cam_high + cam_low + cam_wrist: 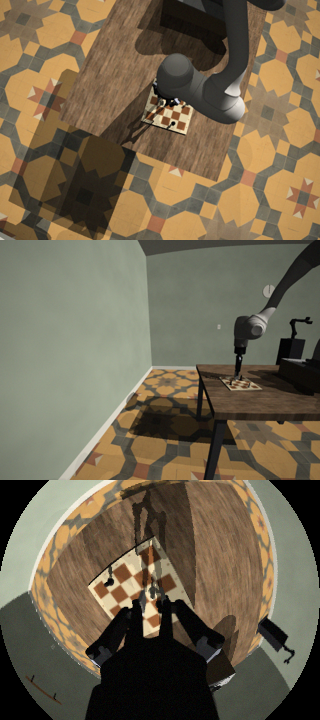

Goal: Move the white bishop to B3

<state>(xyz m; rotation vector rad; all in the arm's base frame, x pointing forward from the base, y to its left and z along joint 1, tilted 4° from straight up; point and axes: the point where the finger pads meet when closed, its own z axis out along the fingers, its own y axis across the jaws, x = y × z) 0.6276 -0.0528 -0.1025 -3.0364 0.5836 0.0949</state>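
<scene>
My hand is 3 cm above the white bishop. The rest, counted from my hand: chessboard: 4 cm to the left, 5 cm below; then black piece: 8 cm ahead, 8 cm to the left, 3 cm below.
</scene>
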